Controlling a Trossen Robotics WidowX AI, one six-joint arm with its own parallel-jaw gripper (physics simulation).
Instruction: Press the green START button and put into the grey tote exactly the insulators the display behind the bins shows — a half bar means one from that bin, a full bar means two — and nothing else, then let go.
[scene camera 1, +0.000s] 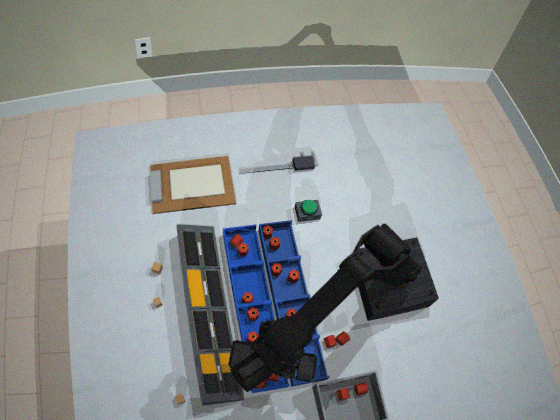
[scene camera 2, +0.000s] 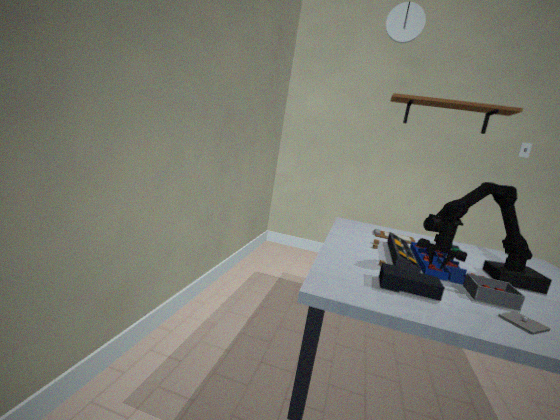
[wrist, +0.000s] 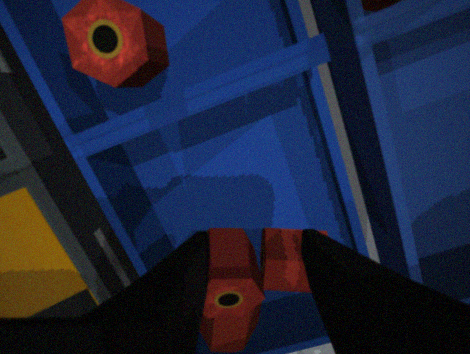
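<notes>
My gripper (scene camera 1: 274, 372) (wrist: 255, 241) (scene camera 2: 443, 253) is open and low in the nearest compartment of the left blue bin (scene camera 1: 249, 275) (wrist: 226, 168). Two red insulators, one (wrist: 226, 270) with a hole and one (wrist: 283, 261) beside it, lie between and under the fingers, not gripped. Another red insulator (wrist: 111, 42) lies one compartment further on. The display (scene camera 1: 182, 267) beside the bins shows a half yellow bar (scene camera 1: 196, 287) and a full yellow bar (scene camera 1: 213, 362). The grey tote (scene camera 1: 320, 401) (scene camera 2: 476, 287) at the front right holds two red insulators (scene camera 1: 342, 393) (scene camera 1: 361, 388). The green START button (scene camera 1: 309, 207) stands behind the bins.
Two red insulators (scene camera 1: 337, 339) lie on the table right of the bins. The arm's black base (scene camera 1: 403, 292) is at the right. A brown clipboard (scene camera 1: 195, 205), a grey tool (scene camera 1: 303, 162) and small wooden cubes (scene camera 1: 157, 267) lie further off.
</notes>
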